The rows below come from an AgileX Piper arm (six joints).
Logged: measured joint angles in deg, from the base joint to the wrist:
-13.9, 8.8, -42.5, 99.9, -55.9, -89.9
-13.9, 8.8, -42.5, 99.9, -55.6, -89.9
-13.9, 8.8, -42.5, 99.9, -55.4, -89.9
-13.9, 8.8, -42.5, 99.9, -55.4, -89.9
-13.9, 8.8, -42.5, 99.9, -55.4, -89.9
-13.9, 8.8, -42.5, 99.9, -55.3, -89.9
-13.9, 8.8, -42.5, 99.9, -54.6, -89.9
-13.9, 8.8, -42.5, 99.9, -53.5, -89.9
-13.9, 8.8, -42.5, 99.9, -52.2, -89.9
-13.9, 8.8, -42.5, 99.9, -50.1, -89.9
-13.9, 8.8, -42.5, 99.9, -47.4, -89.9
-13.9, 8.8, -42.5, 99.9, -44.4, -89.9
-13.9, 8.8, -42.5, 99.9, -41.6, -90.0
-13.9, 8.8, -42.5, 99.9, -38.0, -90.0
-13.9, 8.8, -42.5, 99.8, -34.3, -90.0
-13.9, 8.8, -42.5, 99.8, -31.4, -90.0
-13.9, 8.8, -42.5, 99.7, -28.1, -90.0
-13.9, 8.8, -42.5, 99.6, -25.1, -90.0
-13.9, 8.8, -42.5, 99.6, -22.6, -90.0
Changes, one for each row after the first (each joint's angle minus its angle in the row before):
0.0, 0.0, 0.0, 0.0, 0.3, 0.0
0.0, 0.0, 0.0, 0.0, 0.2, 0.0
0.0, 0.0, 0.0, 0.0, 0.0, 0.0
0.0, 0.0, 0.0, 0.0, 0.0, 0.0
0.0, 0.0, 0.0, 0.0, 0.1, 0.0
0.0, 0.0, 0.0, 0.0, 0.7, 0.0
0.0, 0.0, 0.0, 0.0, 1.1, 0.0
0.0, 0.0, 0.0, 0.0, 1.3, 0.0
0.0, 0.0, 0.0, 0.0, 2.1, 0.0
0.0, 0.0, 0.0, 0.0, 2.7, 0.0
0.0, 0.0, 0.0, 0.0, 3.0, 0.0
0.0, 0.0, 0.0, 0.0, 2.8, -0.1
0.0, 0.0, 0.0, 0.0, 3.6, 0.0
0.0, 0.0, 0.0, -0.1, 3.7, 0.0
0.0, 0.0, 0.0, 0.0, 2.9, 0.0
0.0, 0.0, 0.0, -0.1, 3.3, 0.0
0.0, 0.0, 0.0, -0.1, 3.0, 0.0
0.0, 0.0, 0.0, 0.0, 2.5, 0.0

